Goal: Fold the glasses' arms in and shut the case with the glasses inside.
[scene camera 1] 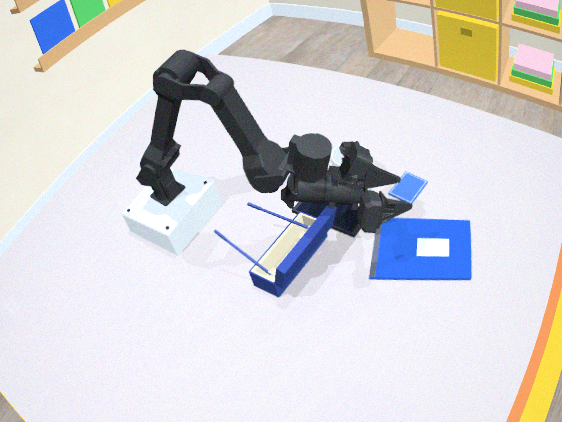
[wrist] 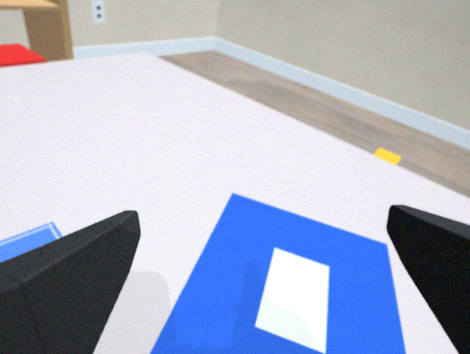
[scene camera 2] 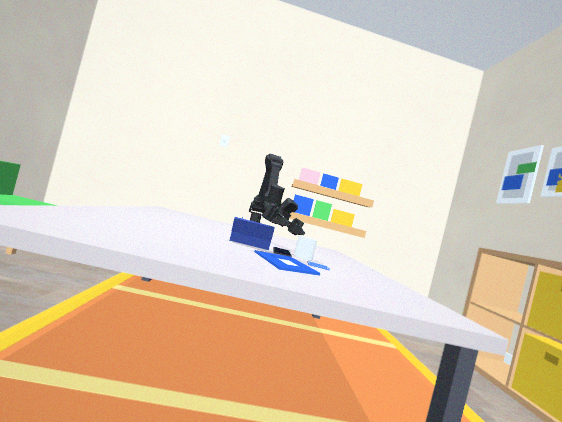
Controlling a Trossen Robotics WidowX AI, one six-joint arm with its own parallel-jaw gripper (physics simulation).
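Pixels of known places: gripper, fingertip midpoint: (scene camera 1: 406, 192) (wrist: 262, 219) (scene camera 2: 296, 229); arm's base, origin of the base link: (scene camera 1: 167, 192).
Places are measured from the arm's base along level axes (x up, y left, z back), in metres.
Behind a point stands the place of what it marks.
The open case (scene camera 1: 266, 283) @(x -0.032, y -0.046, z -0.322 m) is dark blue with a cream inside and stands left of the blue book in scene view 1. Its lid (scene camera 1: 306, 242) @(x 0.032, y 0.030, z -0.364 m) (scene camera 2: 252, 233) @(x -0.012, y 0.042, z -0.355 m) stands upright along its right side. The glasses' two arms, a nearer thin blue rod (scene camera 1: 240, 249) @(x 0.006, y -0.030, z -0.256 m) and a farther one (scene camera 1: 275, 214) @(x 0.003, y 0.071, z -0.253 m), stick out to the left over the case's open side, apart from each other. The rest of the glasses is hard to make out inside the case. My gripper (scene camera 1: 405, 192) @(x 0.051, y 0.206, z -0.465 m) (wrist: 262, 219) @(x 0.051, y 0.206, z -0.465 m) is open and empty, above the table beyond the case's far end, pointing away from it.
A blue book (scene camera 1: 455, 265) @(x -0.057, y 0.185, z -0.600 m) (scene camera 2: 305, 270) @(x -0.057, y 0.255, z -0.598 m) (wrist: 210, 300) @(x -0.057, y 0.235, z -0.485 m) with a white label lies right of the case. A small blue pad (scene camera 1: 410, 189) @(x -0.060, y 0.316, z -0.413 m) (scene camera 2: 318, 265) @(x -0.060, y 0.320, z -0.417 m) (wrist: 30, 242) @(x -0.060, y 0.349, z -0.416 m) lies behind it. A dark flat tray (scene camera 1: 351, 224) @(x -0.057, y 0.165, z -0.357 m) (scene camera 2: 282, 251) @(x -0.057, y 0.178, z -0.318 m) lies under my wrist. A white mug (scene camera 1: 336, 156) @(x -0.001, y 0.267, z -0.255 m) (scene camera 2: 306, 248) @(x -0.018, y 0.270, z -0.331 m) stands behind the gripper.
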